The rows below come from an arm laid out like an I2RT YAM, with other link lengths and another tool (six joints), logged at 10 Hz.
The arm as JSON. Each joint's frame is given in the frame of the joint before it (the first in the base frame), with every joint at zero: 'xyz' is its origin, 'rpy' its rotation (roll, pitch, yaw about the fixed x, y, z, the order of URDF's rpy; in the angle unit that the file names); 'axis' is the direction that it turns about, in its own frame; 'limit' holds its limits. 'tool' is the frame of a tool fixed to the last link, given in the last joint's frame.
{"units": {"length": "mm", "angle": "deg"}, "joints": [
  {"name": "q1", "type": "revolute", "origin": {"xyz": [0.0, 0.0, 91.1], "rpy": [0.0, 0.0, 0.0]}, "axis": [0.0, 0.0, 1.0], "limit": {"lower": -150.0, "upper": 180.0}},
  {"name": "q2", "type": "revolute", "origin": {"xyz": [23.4, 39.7, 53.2], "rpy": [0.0, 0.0, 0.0]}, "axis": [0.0, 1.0, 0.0], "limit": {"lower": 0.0, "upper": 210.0}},
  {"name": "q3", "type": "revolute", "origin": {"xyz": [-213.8, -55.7, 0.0], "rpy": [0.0, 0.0, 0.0]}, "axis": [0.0, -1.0, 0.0], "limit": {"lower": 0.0, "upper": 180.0}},
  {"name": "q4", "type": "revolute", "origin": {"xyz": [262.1, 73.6, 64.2], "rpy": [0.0, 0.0, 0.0]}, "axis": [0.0, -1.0, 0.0], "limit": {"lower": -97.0, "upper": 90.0}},
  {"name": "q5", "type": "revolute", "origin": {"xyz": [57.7, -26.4, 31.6], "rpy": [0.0, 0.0, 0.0]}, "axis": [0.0, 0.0, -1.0], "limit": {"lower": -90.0, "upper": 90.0}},
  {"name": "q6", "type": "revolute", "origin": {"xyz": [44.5, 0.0, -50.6], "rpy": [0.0, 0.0, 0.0]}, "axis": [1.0, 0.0, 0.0], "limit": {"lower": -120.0, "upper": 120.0}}
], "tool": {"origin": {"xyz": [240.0, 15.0, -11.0], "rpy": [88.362, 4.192, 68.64]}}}
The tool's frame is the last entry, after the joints.
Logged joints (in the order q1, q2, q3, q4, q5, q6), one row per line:
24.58, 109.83, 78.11, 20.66, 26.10, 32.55
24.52, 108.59, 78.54, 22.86, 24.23, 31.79
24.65, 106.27, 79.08, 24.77, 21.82, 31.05
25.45, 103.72, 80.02, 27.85, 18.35, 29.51
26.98, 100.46, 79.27, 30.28, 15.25, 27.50
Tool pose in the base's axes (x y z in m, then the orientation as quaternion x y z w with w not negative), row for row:
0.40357, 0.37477, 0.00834, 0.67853, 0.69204, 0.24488, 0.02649
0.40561, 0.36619, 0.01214, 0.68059, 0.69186, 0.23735, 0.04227
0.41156, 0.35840, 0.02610, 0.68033, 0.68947, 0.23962, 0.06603
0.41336, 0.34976, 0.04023, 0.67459, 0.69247, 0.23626, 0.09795
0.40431, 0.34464, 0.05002, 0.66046, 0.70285, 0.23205, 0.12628
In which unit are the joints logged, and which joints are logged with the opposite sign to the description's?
The joints are logged in degrees. Opposite sign: q4, q5.
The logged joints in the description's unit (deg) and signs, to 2 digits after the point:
24.58, 109.83, 78.11, -20.66, -26.10, 32.55
24.52, 108.59, 78.54, -22.86, -24.23, 31.79
24.65, 106.27, 79.08, -24.77, -21.82, 31.05
25.45, 103.72, 80.02, -27.85, -18.35, 29.51
26.98, 100.46, 79.27, -30.28, -15.25, 27.50

